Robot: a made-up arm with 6 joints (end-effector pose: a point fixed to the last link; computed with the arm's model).
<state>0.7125 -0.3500 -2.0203 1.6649 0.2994 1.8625</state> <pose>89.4 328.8 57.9 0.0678 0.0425 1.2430</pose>
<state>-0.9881 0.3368 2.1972 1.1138 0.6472 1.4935</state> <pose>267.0 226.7 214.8 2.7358 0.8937 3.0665</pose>
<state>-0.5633 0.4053 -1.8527 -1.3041 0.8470 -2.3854</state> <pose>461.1 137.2 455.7 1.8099 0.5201 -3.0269</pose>
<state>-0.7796 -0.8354 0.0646 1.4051 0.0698 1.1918</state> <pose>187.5 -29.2 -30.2 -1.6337 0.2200 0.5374</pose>
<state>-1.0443 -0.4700 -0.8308 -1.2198 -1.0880 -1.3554</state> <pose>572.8 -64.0 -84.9 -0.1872 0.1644 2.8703</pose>
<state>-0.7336 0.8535 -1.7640 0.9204 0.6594 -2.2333</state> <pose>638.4 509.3 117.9 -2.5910 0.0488 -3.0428</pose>
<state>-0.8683 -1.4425 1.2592 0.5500 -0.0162 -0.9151</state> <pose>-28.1 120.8 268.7 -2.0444 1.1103 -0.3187</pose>
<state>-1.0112 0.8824 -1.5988 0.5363 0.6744 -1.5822</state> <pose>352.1 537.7 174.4 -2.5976 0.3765 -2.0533</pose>
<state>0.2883 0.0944 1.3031 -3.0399 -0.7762 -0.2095</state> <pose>203.2 522.2 52.0 0.3706 -0.1405 -0.7362</pose>
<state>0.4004 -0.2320 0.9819 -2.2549 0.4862 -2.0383</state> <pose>385.8 -17.8 145.9 -2.5700 0.0202 1.1407</pose>
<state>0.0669 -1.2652 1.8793 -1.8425 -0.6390 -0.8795</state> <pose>256.2 388.6 395.6 -2.2531 1.4088 2.6010</pose>
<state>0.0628 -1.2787 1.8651 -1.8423 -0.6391 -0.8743</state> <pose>262.4 390.3 392.4 -2.1310 1.3860 2.7252</pose>
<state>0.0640 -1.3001 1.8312 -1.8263 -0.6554 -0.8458</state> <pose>274.5 397.8 385.3 -1.9240 1.3324 2.9389</pose>
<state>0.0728 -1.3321 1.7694 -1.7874 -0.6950 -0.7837</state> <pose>293.3 413.5 371.0 -1.7200 1.2241 -3.1226</pose>
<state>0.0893 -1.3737 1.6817 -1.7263 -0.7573 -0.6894</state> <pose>314.3 436.7 347.4 -1.5942 1.0587 -2.9590</pose>
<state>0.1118 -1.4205 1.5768 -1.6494 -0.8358 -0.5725</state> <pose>330.1 464.7 315.3 -1.5422 0.8550 -2.8398</pose>
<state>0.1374 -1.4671 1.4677 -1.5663 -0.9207 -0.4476</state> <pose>334.5 493.3 280.1 -1.5419 0.6427 -2.7391</pose>
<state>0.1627 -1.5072 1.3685 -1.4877 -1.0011 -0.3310</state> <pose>326.9 518.0 249.1 -1.5730 0.4541 -2.6457</pose>
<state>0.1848 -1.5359 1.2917 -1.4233 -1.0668 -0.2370</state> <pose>313.3 536.1 227.8 -1.6153 0.3140 -2.5638</pose>
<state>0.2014 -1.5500 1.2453 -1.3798 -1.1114 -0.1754</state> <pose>301.5 546.8 217.3 -1.6480 0.2341 -2.5054</pose>
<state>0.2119 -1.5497 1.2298 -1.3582 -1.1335 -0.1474</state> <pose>296.1 551.3 215.2 -1.6591 0.2098 -2.4785</pose>
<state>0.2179 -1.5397 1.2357 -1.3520 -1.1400 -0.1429</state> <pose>296.1 552.0 218.2 -1.6519 0.2221 -2.4758</pose>
